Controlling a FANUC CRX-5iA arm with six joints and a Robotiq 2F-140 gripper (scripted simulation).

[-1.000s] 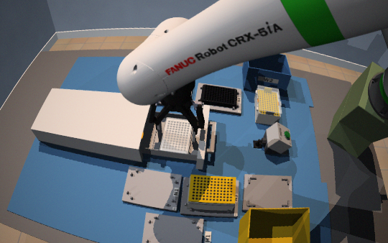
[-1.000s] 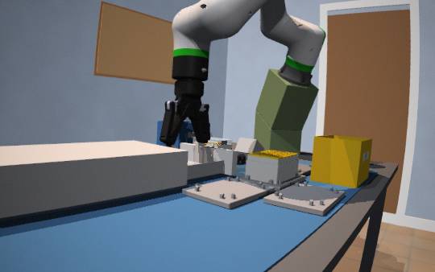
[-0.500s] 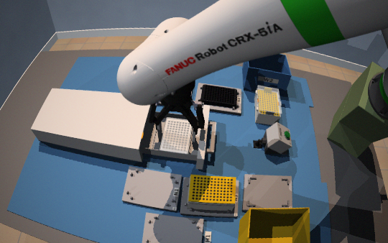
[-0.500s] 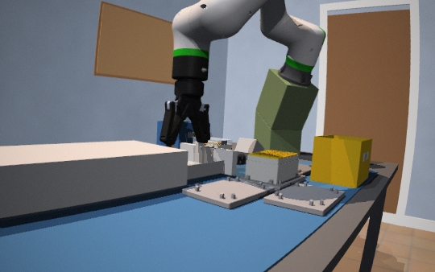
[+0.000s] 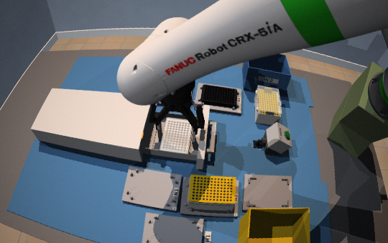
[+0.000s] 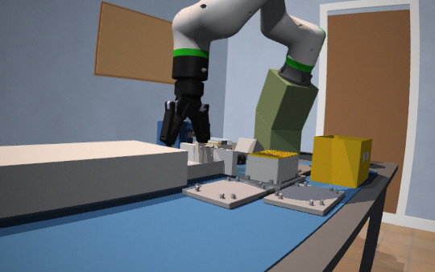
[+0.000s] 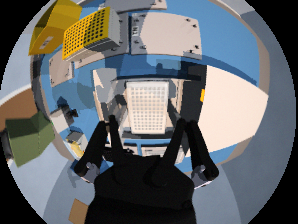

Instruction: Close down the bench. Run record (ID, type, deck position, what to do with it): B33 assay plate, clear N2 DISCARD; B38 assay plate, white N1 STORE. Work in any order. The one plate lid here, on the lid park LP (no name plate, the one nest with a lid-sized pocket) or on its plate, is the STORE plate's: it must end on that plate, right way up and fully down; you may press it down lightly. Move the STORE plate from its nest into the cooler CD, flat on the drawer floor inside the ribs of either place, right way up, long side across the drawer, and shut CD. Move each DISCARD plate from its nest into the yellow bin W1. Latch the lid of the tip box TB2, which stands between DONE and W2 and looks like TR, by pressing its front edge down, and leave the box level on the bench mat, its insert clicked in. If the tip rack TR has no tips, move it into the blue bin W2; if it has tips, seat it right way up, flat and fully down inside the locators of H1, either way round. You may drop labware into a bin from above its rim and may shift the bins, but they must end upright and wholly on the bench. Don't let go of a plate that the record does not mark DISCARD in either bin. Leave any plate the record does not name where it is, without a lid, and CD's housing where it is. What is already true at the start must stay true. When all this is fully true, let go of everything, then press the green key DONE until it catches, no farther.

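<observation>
My gripper is now 4 cm short of the cooler drawer and 2 cm above it. Round my hand: cooler CD: 17 cm ahead, 2 cm to the right, 1 cm below; then clear plate: 3 cm ahead, 20 cm to the right, 2 cm below; then tip rack TR: 10 cm behind, 20 cm to the left, 1 cm above.
</observation>
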